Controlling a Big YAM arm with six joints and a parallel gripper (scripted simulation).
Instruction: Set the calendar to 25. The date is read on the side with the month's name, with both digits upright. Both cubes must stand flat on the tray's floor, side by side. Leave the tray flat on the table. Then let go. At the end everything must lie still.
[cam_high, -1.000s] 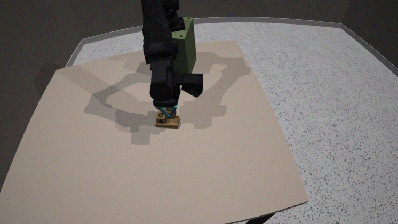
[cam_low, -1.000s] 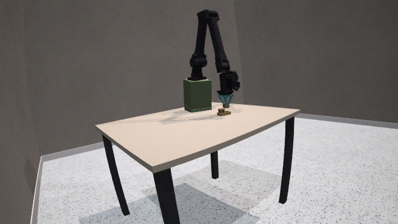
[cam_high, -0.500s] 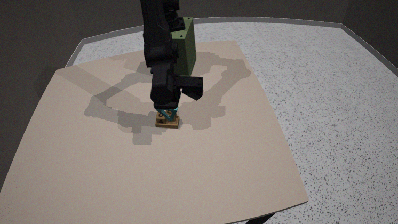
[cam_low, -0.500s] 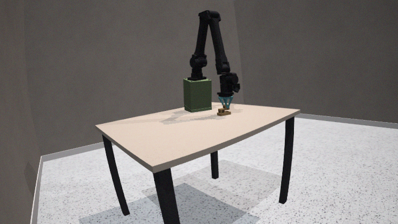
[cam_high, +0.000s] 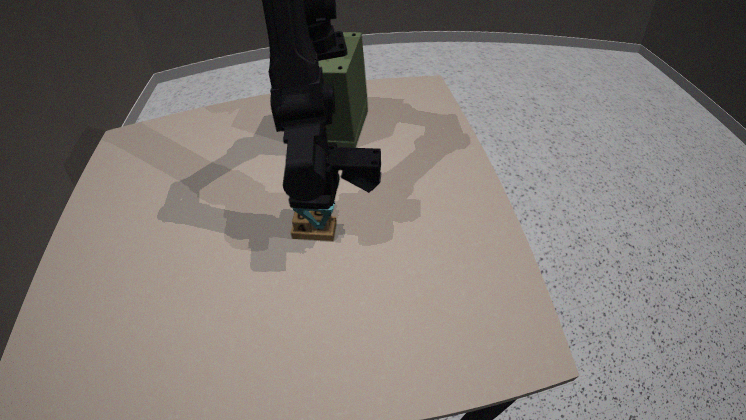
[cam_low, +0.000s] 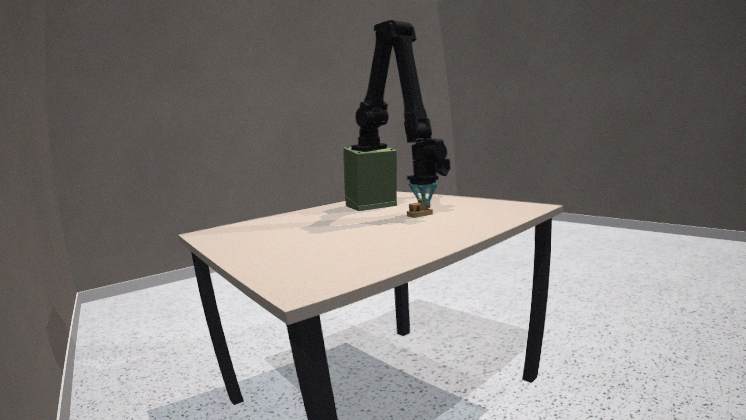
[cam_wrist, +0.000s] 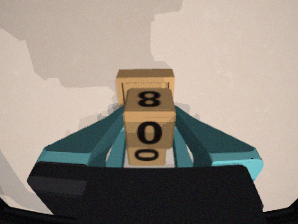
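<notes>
My gripper is now 3 cm above the wooden tray, 2 cm to the left of it and 1 cm past it.
</notes>
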